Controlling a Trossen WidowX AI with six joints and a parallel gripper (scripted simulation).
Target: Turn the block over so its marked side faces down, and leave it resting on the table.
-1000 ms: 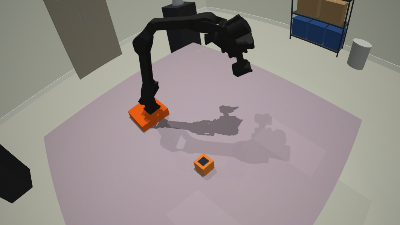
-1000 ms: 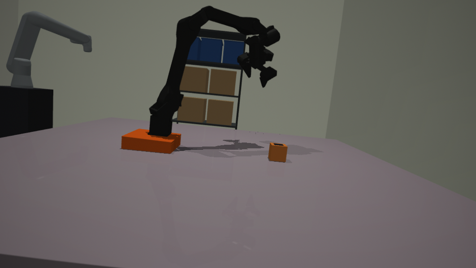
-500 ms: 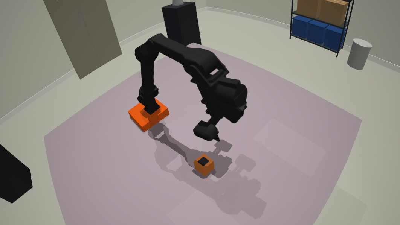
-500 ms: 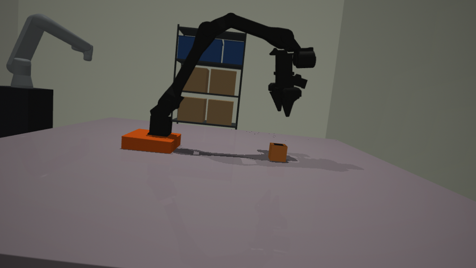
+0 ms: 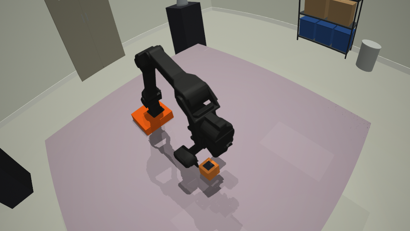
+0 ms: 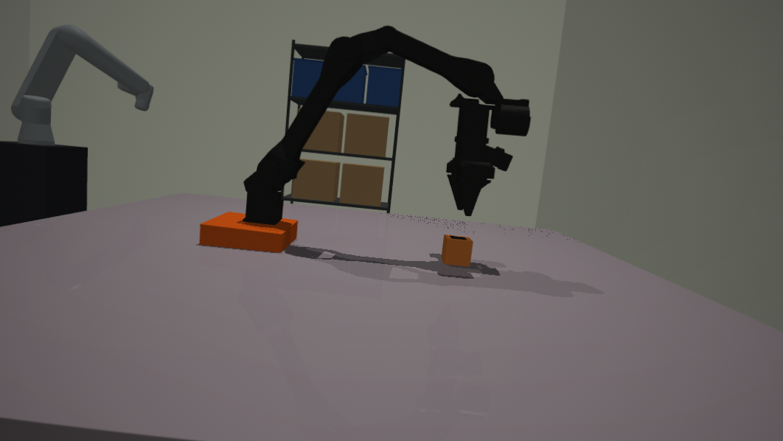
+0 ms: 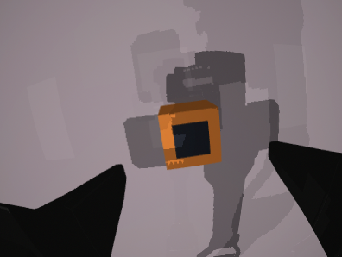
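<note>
Now: gripper tip 60 mm above the orange block and 10 mm past it.
</note>
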